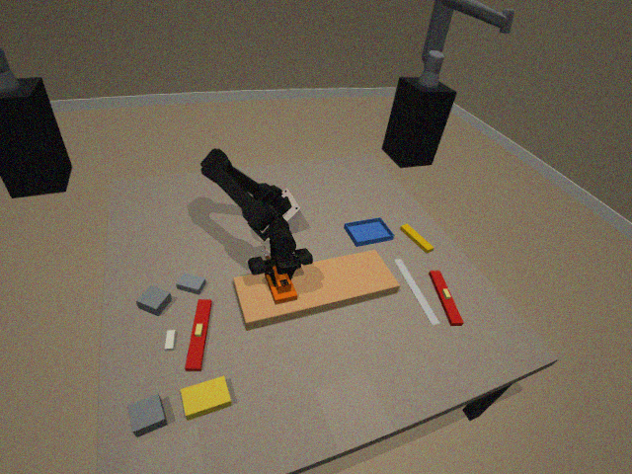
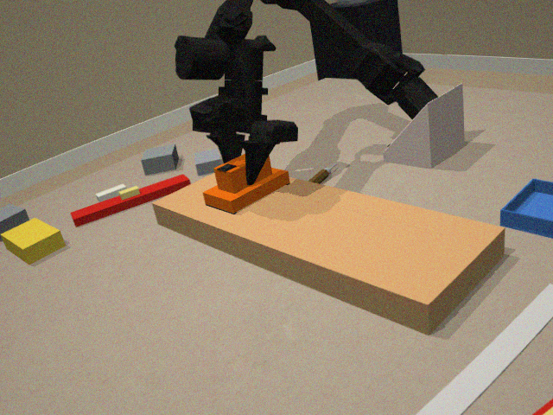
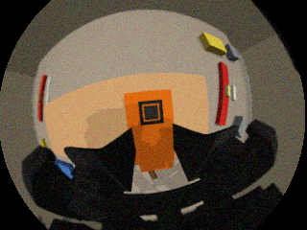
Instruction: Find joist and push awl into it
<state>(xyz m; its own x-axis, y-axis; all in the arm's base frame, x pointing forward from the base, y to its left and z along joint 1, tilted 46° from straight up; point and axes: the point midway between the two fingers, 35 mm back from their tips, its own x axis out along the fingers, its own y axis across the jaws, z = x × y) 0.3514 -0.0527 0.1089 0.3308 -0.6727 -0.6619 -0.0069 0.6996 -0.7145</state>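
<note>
Now: the blue tray 220 mm behind my gripper tip, 430 mm to the left of it and 50 mm below it. Also, from my gripper tip: small white piece 70 mm ahead, 350 mm to the right, 60 mm below; then awl 180 mm behind, 60 mm below; then orange stud finder 10 mm ahead, 20 mm above.
</note>
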